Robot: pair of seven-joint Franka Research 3 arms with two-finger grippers.
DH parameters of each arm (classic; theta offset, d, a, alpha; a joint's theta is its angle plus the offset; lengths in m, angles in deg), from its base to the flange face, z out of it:
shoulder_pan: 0 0.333 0 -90
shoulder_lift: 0 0 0 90
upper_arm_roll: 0 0.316 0.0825 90
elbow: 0 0 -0.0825 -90
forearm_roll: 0 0.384 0 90
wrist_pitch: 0 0 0.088 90
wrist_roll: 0 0.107 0 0
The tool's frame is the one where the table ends.
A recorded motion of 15 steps. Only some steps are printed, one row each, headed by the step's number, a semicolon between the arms.
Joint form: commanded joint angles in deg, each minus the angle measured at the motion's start. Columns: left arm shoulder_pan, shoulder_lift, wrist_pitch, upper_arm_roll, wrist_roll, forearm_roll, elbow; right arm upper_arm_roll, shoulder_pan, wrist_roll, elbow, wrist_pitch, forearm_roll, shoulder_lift.
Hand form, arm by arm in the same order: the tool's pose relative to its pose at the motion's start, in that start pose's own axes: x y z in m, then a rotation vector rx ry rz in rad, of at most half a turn. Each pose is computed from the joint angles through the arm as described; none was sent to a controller.
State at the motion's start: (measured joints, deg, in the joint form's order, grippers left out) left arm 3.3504 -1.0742 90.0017 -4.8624 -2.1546 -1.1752 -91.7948; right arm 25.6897 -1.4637 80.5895 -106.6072 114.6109 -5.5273 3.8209
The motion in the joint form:
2: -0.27 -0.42 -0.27 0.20 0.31 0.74 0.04; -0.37 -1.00 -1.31 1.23 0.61 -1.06 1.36
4: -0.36 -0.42 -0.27 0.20 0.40 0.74 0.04; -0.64 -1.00 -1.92 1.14 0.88 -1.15 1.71
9: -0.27 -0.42 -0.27 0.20 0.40 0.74 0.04; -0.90 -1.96 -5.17 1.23 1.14 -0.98 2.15
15: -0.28 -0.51 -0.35 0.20 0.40 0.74 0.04; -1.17 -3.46 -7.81 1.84 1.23 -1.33 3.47
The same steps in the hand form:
2: -0.0026 -0.0006 -0.0039 0.0133 0.0037 0.0067; 0.0180 -0.0036 0.0030 0.0074 0.0106 -0.0054
4: -0.0027 0.0003 -0.0039 0.0134 0.0037 0.0098; 0.0210 -0.0036 0.0069 0.0048 0.0094 -0.0123
9: -0.0026 -0.0006 -0.0039 0.0133 0.0037 0.0083; 0.0337 -0.0018 0.0109 0.0032 0.0052 -0.0467
15: -0.0033 -0.0005 -0.0046 0.0135 0.0039 0.0084; 0.0539 -0.0002 0.0198 -0.0066 0.0012 -0.0640

